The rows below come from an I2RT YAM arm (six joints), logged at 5 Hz.
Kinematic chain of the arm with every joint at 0, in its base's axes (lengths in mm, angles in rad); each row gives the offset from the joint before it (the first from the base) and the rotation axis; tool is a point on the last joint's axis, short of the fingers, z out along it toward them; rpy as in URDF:
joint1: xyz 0 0 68 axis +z
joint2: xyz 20 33.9 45.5 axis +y
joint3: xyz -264 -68.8 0 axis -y
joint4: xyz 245 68.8 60 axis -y
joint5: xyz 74 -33.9 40.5 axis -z
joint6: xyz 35.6 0 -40.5 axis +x
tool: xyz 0 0 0 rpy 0 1.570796 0
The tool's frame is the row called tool.
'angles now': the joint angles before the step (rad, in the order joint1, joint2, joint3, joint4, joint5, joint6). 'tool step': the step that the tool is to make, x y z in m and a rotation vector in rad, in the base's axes. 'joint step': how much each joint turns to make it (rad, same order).
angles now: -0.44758, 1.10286, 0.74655, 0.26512, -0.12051, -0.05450
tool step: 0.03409, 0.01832, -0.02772, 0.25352, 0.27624, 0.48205
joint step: 0.05873, 0.16651, 0.13159, -0.32504, -0.43810, 0.00134
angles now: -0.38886, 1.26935, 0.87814, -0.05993, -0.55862, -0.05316
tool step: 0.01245, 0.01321, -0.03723, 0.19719, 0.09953, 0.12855
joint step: 0.04370, 0.09217, -0.05420, 0.04780, -0.14576, 0.11045
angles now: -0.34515, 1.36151, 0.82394, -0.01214, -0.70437, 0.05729
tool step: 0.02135, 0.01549, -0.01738, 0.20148, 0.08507, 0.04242
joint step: 0.06482, 0.10225, 0.00899, 0.08920, -0.06814, 0.20626
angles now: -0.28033, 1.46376, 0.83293, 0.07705, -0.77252, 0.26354
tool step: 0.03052, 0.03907, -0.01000, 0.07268, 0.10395, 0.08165
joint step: 0.14020, 0.11550, 0.08410, -0.01565, 0.02196, 0.10114
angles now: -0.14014, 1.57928, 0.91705, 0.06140, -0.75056, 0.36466
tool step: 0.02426, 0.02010, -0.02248, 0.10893, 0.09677, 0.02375
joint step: 0.06351, 0.13041, 0.04399, 0.07673, -0.02314, 0.14237
